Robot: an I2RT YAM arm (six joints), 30 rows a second.
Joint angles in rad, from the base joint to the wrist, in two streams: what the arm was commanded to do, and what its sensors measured. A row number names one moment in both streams.
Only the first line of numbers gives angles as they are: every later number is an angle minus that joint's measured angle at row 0.
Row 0, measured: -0.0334, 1.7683, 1.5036, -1.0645, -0.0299, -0.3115
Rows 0 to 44, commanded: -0.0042, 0.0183, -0.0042, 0.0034, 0.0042, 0.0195; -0.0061, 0.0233, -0.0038, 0.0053, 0.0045, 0.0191; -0.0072, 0.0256, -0.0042, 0.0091, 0.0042, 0.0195; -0.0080, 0.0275, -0.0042, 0.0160, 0.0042, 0.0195; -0.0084, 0.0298, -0.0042, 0.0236, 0.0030, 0.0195; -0.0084, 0.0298, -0.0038, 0.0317, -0.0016, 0.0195; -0.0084, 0.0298, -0.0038, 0.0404, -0.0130, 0.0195; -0.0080, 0.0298, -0.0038, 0.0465, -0.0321, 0.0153; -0.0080, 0.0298, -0.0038, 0.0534, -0.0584, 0.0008; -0.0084, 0.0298, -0.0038, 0.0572, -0.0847, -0.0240; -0.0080, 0.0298, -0.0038, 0.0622, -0.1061, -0.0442; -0.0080, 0.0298, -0.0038, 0.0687, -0.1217, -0.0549; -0.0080, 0.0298, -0.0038, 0.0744, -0.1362, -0.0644; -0.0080, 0.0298, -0.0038, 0.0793, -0.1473, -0.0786; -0.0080, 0.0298, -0.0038, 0.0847, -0.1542, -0.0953; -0.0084, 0.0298, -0.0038, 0.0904, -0.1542, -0.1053; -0.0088, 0.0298, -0.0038, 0.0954, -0.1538, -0.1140; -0.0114, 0.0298, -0.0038, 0.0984, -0.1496, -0.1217; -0.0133, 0.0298, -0.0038, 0.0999, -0.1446, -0.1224; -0.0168, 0.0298, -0.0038, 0.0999, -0.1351, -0.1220; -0.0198, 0.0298, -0.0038, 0.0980, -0.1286, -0.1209; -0.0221, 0.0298, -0.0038, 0.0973, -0.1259, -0.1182; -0.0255, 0.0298, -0.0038, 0.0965, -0.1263, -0.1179; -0.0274, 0.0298, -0.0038, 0.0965, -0.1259, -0.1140; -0.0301, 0.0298, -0.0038, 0.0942, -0.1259, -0.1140; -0.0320, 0.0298, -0.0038, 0.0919, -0.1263, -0.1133; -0.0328, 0.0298, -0.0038, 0.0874, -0.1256, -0.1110; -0.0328, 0.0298, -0.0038, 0.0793, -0.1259, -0.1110; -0.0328, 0.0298, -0.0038, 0.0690, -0.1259, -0.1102; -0.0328, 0.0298, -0.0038, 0.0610, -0.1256, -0.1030; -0.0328, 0.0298, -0.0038, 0.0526, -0.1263, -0.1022; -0.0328, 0.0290, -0.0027, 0.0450, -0.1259, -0.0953; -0.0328, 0.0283, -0.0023, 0.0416, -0.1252, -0.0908; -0.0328, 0.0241, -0.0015, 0.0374, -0.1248, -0.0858; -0.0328, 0.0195, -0.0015, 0.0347, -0.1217, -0.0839; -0.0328, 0.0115, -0.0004, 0.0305, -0.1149, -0.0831; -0.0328, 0.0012, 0.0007, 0.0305, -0.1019, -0.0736; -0.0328, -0.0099, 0.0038, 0.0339, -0.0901, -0.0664; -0.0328, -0.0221, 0.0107, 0.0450, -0.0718, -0.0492; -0.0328, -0.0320, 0.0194, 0.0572, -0.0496, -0.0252; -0.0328, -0.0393, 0.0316, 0.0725, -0.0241, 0.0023; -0.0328, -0.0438, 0.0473, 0.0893, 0.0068, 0.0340; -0.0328, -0.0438, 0.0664, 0.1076, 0.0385, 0.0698; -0.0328, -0.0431, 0.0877, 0.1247, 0.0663, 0.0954; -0.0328, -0.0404, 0.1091, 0.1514, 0.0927, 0.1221
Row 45, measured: -0.0271, 0.0069, 0.0301, 0.1148, -0.0157, 0.0061
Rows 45 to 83, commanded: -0.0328, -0.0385, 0.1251, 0.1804, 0.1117, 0.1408; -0.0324, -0.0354, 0.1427, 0.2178, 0.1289, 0.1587; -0.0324, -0.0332, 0.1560, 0.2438, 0.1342, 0.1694; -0.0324, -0.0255, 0.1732, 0.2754, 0.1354, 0.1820; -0.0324, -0.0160, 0.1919, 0.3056, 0.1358, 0.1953; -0.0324, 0.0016, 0.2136, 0.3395, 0.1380, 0.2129; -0.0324, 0.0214, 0.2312, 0.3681, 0.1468, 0.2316; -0.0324, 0.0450, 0.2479, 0.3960, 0.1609, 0.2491; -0.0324, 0.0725, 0.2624, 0.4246, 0.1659, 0.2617; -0.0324, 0.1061, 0.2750, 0.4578, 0.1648, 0.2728; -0.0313, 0.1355, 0.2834, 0.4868, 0.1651, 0.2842; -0.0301, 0.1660, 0.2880, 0.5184, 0.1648, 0.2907; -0.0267, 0.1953, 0.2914, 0.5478, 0.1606, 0.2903; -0.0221, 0.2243, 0.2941, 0.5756, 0.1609, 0.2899; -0.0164, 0.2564, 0.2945, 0.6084, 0.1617, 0.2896; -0.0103, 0.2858, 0.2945, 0.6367, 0.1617, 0.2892; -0.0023, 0.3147, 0.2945, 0.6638, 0.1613, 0.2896; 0.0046, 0.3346, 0.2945, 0.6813, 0.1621, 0.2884; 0.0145, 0.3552, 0.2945, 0.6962, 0.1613, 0.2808; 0.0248, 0.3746, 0.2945, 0.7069, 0.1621, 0.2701; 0.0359, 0.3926, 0.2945, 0.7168, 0.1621, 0.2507; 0.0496, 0.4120, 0.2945, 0.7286, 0.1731, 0.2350; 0.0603, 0.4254, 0.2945, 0.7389, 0.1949, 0.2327; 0.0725, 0.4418, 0.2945, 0.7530, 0.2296, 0.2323; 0.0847, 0.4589, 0.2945, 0.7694, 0.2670, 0.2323; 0.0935, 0.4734, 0.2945, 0.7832, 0.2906, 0.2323; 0.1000, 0.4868, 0.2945, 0.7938, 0.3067, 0.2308; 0.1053, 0.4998, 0.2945, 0.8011, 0.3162, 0.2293; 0.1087, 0.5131, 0.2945, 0.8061, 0.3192, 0.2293; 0.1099, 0.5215, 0.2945, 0.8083, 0.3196, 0.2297; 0.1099, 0.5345, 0.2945, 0.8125, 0.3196, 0.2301; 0.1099, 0.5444, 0.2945, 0.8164, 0.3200, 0.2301; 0.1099, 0.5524, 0.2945, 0.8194, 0.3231, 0.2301; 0.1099, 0.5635, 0.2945, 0.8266, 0.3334, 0.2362; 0.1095, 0.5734, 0.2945, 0.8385, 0.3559, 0.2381; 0.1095, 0.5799, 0.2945, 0.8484, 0.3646, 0.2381; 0.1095, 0.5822, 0.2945, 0.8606, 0.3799, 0.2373; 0.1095, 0.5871, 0.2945, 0.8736, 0.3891, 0.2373; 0.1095, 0.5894, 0.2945, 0.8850, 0.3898, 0.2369
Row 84, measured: 0.1179, 0.5719, 0.2876, 0.8637, 0.3330, 0.2373
